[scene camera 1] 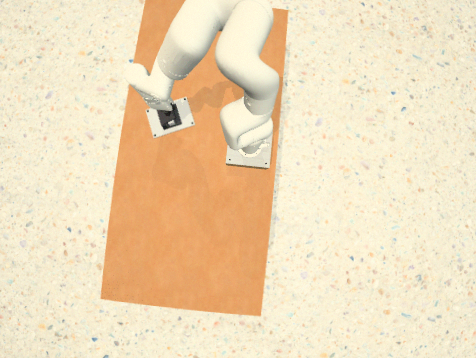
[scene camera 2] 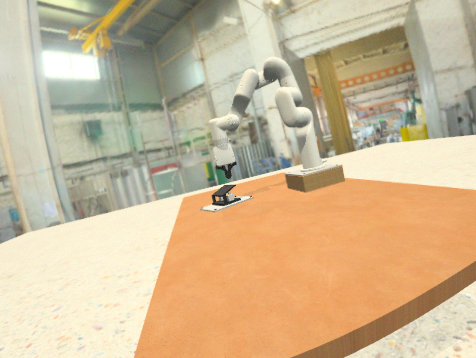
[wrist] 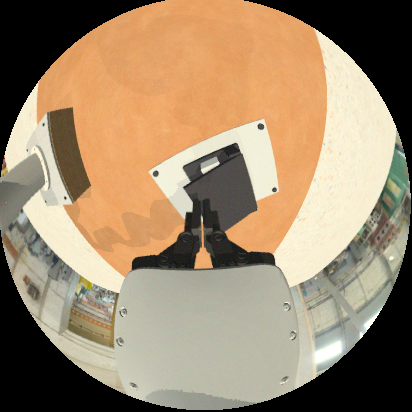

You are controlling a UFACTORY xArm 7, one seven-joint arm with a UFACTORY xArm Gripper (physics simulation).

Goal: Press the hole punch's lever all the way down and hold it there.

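Seen in the pictures: gripper, fingertip midpoint: (scene camera 1: pixel 168 113) (scene camera 2: pixel 229 178) (wrist: pixel 201 209); arm's base, link origin: (scene camera 1: pixel 249 145) (scene camera 2: pixel 312 169) (wrist: pixel 40 167).
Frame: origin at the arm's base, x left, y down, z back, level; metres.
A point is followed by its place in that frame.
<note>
The black hole punch (scene camera 1: pixel 176 122) {x -0.177, y 0.064, z -0.378 m} (scene camera 2: pixel 218 202) {x -0.218, y 0.063, z -0.455 m} (wrist: pixel 231 150) {x -0.150, y 0.036, z -0.435 m} sits on a white plate (scene camera 1: pixel 187 111) {x -0.239, y 0.075, z -0.316 m} (scene camera 2: pixel 208 208) {x -0.201, y 0.075, z -0.517 m} (wrist: pixel 267 160) {x -0.190, y 0.075, z -0.516 m} with dark screws at its corners. Its flat dark lever (scene camera 2: pixel 224 190) {x -0.192, y 0.008, z -0.416 m} (wrist: pixel 230 187) {x -0.197, y 0.010, z -0.422 m} is raised and slopes up toward one end in scene camera 2. My gripper (scene camera 2: pixel 228 177) {x -0.182, y -0.045, z -0.380 m} (wrist: pixel 201 209) {x -0.182, y -0.045, z -0.380 m} is shut and empty, pointing down. In scene camera 2 its tips are a little above the lever, with a small gap. In the wrist view the tips overlap the lever near its left edge. In scene camera 1 the arm hides most of the gripper and part of the punch.
The orange board (scene camera 1: pixel 185 240) {x 0.464, y 0.084, z -0.383 m} (scene camera 2: pixel 300 260) {x 0.589, y 0.083, z -0.531 m} (wrist: pixel 175 60) {x 0.033, y 0.083, z -0.386 m} lies under the punch. The arm's base stands on a brown block (scene camera 2: pixel 316 181) {x 0.093, y 0.047, z -0.065 m} (wrist: pixel 67 155) {x -0.037, y 0.041, z -0.106 m} with a pale top plate (scene camera 1: pixel 250 161) {x 0.083, y 0.000, z -0.003 m}, to the right of the punch in both scene views. Pale speckled surface (scene camera 1: pixel 375 200) surrounds the board.
</note>
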